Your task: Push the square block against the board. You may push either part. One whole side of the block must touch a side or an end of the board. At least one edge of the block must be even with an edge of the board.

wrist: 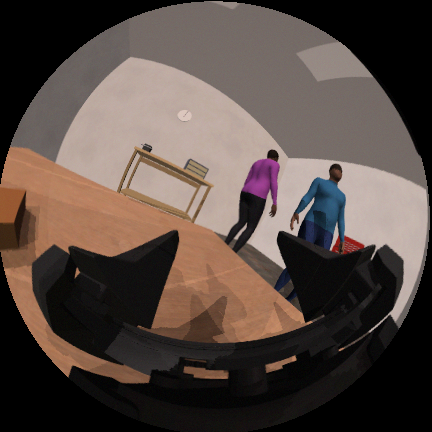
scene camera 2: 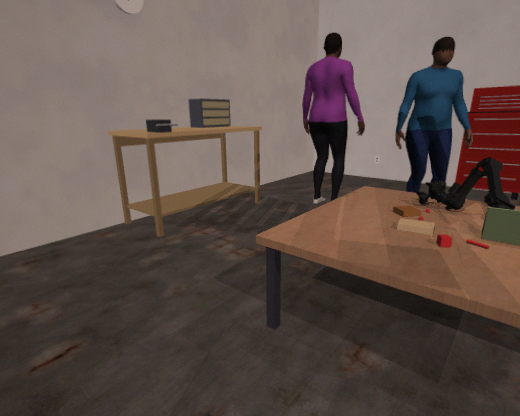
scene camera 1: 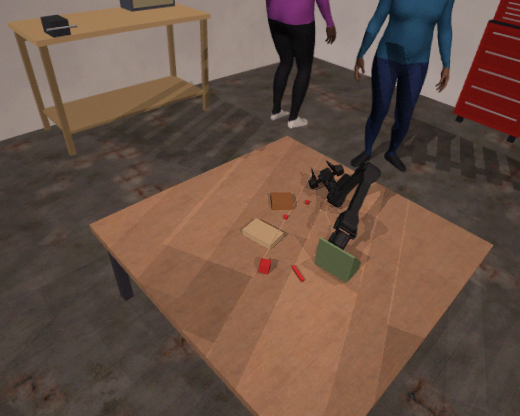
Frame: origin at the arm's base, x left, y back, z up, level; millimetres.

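Seen in the pictures: gripper, fingertip midpoint: [wrist: 229, 236] [scene camera 2: 420, 186] [scene camera 1: 318, 165]; arm's base, origin of the base link: [scene camera 2: 498, 219] [scene camera 1: 335, 246].
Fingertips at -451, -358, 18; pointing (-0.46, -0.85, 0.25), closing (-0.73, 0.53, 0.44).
Observation:
Pixels of each thing's top centre, then the offset from my fingertips to it, as dx, dy, dz.
- flat brown block, middle of its top: [scene camera 1: 281, 198] [scene camera 2: 407, 208] +286, -24, -70
- pale beige rectangular board, middle of its top: [scene camera 1: 263, 231] [scene camera 2: 416, 223] +529, +52, -70
- small red cube, middle of its top: [scene camera 1: 265, 262] [scene camera 2: 444, 236] +676, +177, -60
- red stick, middle of its top: [scene camera 1: 298, 272] [scene camera 2: 477, 242] +608, +293, -86
A flat brown block [scene camera 1: 282, 201] [scene camera 2: 406, 210] [wrist: 11, 212] with a squarish top lies on the table. A pale beige rectangular board [scene camera 1: 262, 233] [scene camera 2: 415, 227] lies flat nearer the front, apart from it and turned at an angle to it. A small red cube [scene camera 1: 264, 266] [scene camera 2: 444, 240] stands on the other side of the board, also apart from it. Which piece the task calls the square block is not certain. My gripper [scene camera 1: 320, 166] [scene camera 2: 423, 189] [wrist: 229, 236] is open and empty, low over the far part of the table, beyond the brown block and to its right in scene view 1, touching neither piece.
A green wedge-like block [scene camera 1: 336, 261] [scene camera 2: 501, 226] stands in front of the arm's base. A red stick [scene camera 1: 298, 273] [scene camera 2: 477, 244] lies between it and the cube. Two tiny red pieces [scene camera 1: 307, 202] [scene camera 1: 285, 217] lie near the brown block. Two people stand beyond the table [scene camera 1: 175, 215].

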